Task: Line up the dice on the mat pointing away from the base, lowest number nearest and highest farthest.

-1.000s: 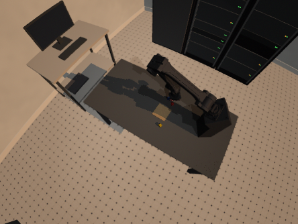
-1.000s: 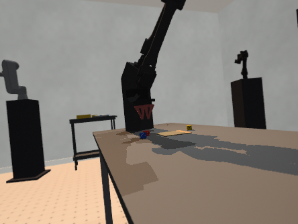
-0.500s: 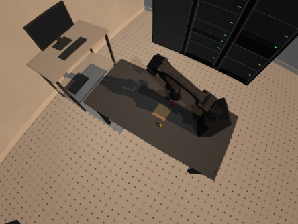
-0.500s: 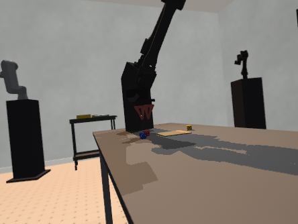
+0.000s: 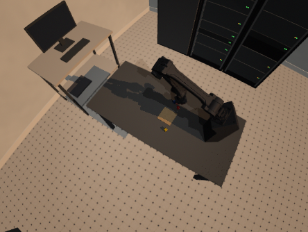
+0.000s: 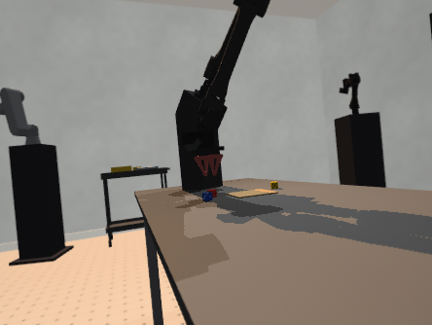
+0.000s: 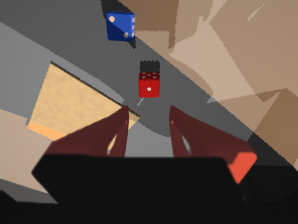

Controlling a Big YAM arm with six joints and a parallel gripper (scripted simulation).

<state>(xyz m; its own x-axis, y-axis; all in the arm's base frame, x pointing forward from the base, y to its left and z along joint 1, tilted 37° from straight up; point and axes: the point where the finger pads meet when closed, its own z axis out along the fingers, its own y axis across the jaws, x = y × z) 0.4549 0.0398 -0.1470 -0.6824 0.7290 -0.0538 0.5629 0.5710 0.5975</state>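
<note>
Now: the red die 70 mm below my hand. From my hand the other things lie so: tan mat 140 mm to the left, 80 mm below, 10 mm ahead; blue die 70 mm below, 70 mm ahead, 20 mm to the right; yellow die 250 mm to the left, 70 mm below, 70 mm behind.
</note>
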